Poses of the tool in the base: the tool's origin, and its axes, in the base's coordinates. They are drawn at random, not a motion.
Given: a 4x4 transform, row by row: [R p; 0 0 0 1], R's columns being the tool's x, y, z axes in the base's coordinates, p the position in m. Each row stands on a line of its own.
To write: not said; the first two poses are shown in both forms.
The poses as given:
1:
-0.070 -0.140 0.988 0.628
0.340 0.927 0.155 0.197
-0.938 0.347 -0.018 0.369
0 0 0 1
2:
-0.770 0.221 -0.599 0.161
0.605 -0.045 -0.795 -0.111
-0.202 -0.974 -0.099 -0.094
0 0 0 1
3:
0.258 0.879 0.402 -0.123
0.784 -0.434 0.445 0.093
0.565 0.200 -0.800 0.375
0 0 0 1
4:
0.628 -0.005 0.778 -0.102
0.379 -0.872 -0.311 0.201
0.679 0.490 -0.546 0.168
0 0 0 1
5:
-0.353 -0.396 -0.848 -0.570
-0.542 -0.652 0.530 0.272
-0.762 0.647 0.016 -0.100
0 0 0 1
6:
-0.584 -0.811 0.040 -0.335
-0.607 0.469 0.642 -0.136
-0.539 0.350 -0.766 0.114
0 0 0 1
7:
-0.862 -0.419 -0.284 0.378
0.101 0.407 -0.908 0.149
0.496 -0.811 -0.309 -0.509
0 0 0 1
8:
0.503 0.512 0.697 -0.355
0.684 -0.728 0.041 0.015
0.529 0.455 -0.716 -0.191
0 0 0 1
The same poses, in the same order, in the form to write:
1: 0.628 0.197 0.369 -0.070 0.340 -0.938 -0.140 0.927 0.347
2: 0.161 -0.111 -0.094 -0.770 0.605 -0.202 0.221 -0.045 -0.974
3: -0.123 0.093 0.375 0.258 0.784 0.565 0.879 -0.434 0.200
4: -0.102 0.201 0.168 0.628 0.379 0.679 -0.005 -0.872 0.490
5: -0.570 0.272 -0.100 -0.353 -0.542 -0.762 -0.396 -0.652 0.647
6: -0.335 -0.136 0.114 -0.584 -0.607 -0.539 -0.811 0.469 0.350
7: 0.378 0.149 -0.509 -0.862 0.101 0.496 -0.419 0.407 -0.811
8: -0.355 0.015 -0.191 0.503 0.684 0.529 0.512 -0.728 0.455
